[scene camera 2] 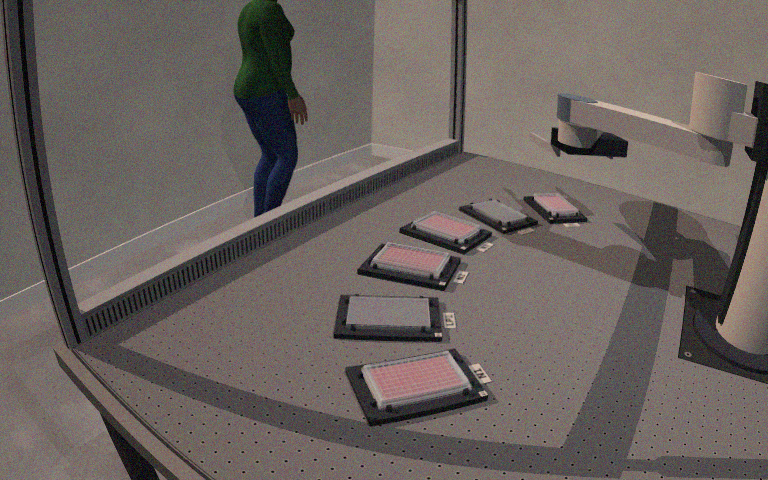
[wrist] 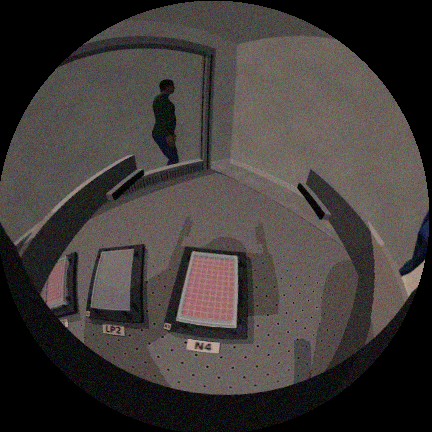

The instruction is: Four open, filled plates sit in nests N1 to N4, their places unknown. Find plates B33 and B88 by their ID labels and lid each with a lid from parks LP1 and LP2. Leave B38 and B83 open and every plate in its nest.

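Where they show: gripper, fingertip midpoint: [wrist: 220, 164]; arm's base, origin of the base link: [scene camera 2: 743, 340].
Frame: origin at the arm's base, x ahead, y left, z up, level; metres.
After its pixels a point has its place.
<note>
My gripper [scene camera 2: 578, 149] [wrist: 220, 164] @(x 0.577, y -0.390, z 0.207 m) is open and empty, high above the table near the LP2 and N4 end. An open pink-filled plate [scene camera 2: 556, 203] @(x 0.557, y -0.363, z 0.038 m) [wrist: 210, 289] @(x 0.554, y -0.368, z 0.039 m) sits in nest N4; its small ID label [wrist: 167, 326] @(x 0.545, y -0.281, z 0.025 m) is too blurred to read. A clear lid [scene camera 2: 499, 211] @(x 0.668, y -0.221, z 0.031 m) [wrist: 114, 280] @(x 0.659, y -0.232, z 0.031 m) lies flat in park LP2. Another lid [scene camera 2: 388, 311] @(x 0.643, y 0.296, z 0.031 m) lies in park LP1. Open pink plates sit in N1 [scene camera 2: 417, 378] @(x 0.511, y 0.429, z 0.039 m), in N2 [scene camera 2: 411, 259] @(x 0.702, y 0.130, z 0.037 m) and in N3 [scene camera 2: 448, 226] @(x 0.717, y -0.046, z 0.038 m). The N3 plate also shows partly in the wrist view [wrist: 57, 283] @(x 0.710, y -0.074, z 0.038 m). No plate ID is legible.
The nests and parks form a curved row on the perforated table [scene camera 2: 538, 350] @(x 0.398, y 0.246, z 0.013 m). A slotted low rail [scene camera 2: 271, 226] @(x 1.004, y 0.186, z 0.046 m) and a frame post [scene camera 2: 458, 73] @(x 1.014, y -0.685, z 0.298 m) stand beyond it. The arm's column [scene camera 2: 750, 283] @(x 0.045, y 0.060, z 0.145 m) is at the right. A person in green [scene camera 2: 266, 56] [wrist: 164, 117] stands outside.
</note>
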